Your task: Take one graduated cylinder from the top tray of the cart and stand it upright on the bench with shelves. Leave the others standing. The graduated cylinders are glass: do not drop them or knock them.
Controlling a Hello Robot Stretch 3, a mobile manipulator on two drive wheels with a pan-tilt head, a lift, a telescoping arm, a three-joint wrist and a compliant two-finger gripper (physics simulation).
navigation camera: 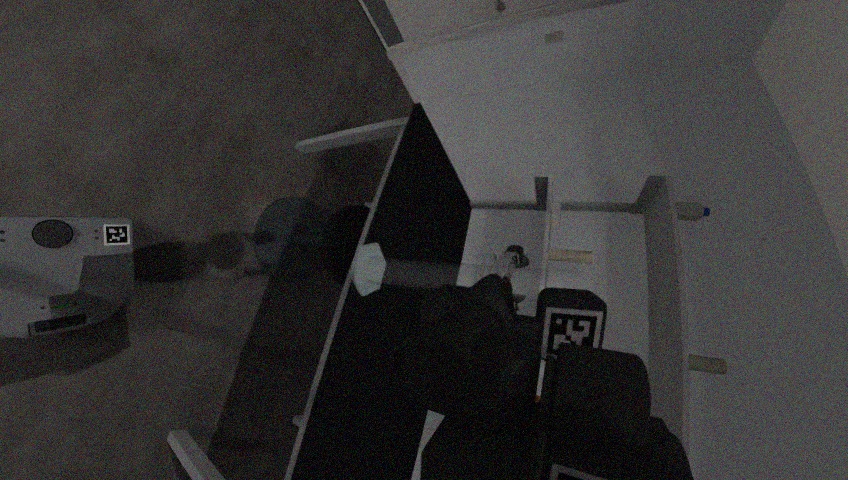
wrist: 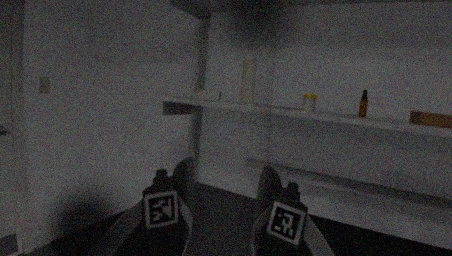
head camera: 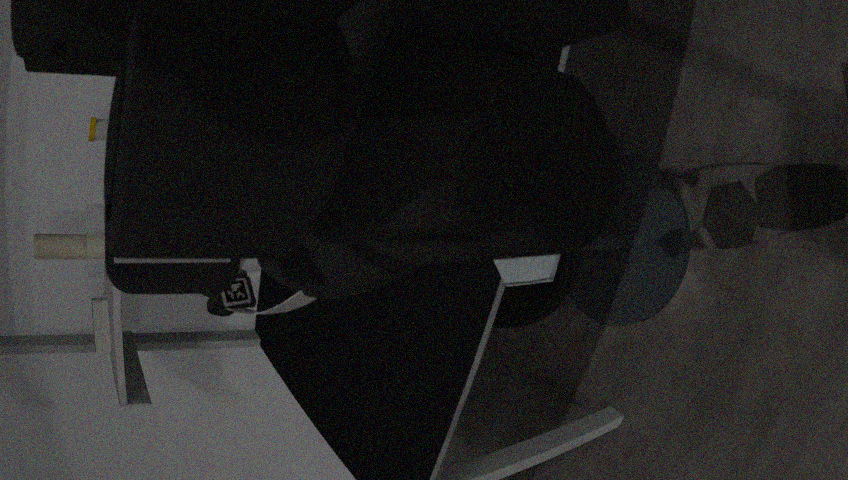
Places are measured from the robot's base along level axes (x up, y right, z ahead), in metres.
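Pixels of known places: gripper, fingertip midpoint: (navigation camera: pixel 515 276) (wrist: pixel 227 181); robot's base, origin of the base link: (navigation camera: pixel 54 232).
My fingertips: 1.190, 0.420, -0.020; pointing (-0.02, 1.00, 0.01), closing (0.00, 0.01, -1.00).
Observation:
Ahead of a thing's pixels: the offset from my fingertips to its top centre, as dx, dy, dz.
My gripper (navigation camera: pixel 511 276) (wrist: pixel 227 181) is shut on a graduated cylinder @(+0.099, -0.053, -0.002) (head camera: pixel 528 268) (navigation camera: pixel 368 268) (wrist: pixel 222 220). The cylinder is clear and hard to see, with a pale hexagonal foot. It hangs upright, foot down. In the head and navigation views its foot overlaps the front edge of the bench with shelves (head camera: pixel 357 386) (navigation camera: pixel 428 178) (wrist: pixel 395 242), whose top is black. The height of the foot over the bench cannot be told. My dark arm and wrist hide much of the bench. The cart and the other cylinders do not show.
A shelf (navigation camera: pixel 550 226) (wrist: pixel 335 118) above the bench holds a beige cylinder @(+0.207, +0.817, -0.036) (head camera: pixel 59 245) (navigation camera: pixel 571 256) (wrist: pixel 248 80), a yellow-capped jar @(+0.089, +0.761, -0.274) (head camera: pixel 92 129) (wrist: pixel 309 102), a brown bottle @(+0.121, +0.654, -0.435) (wrist: pixel 363 106) and a brown box @(+0.069, +0.551, -0.622) (wrist: pixel 430 119). A blue-capped bottle @(+0.664, +0.922, +0.177) (navigation camera: pixel 690 211) stands higher. A round stool (head camera: pixel 663 255) (navigation camera: pixel 285 226) is near the bench front.

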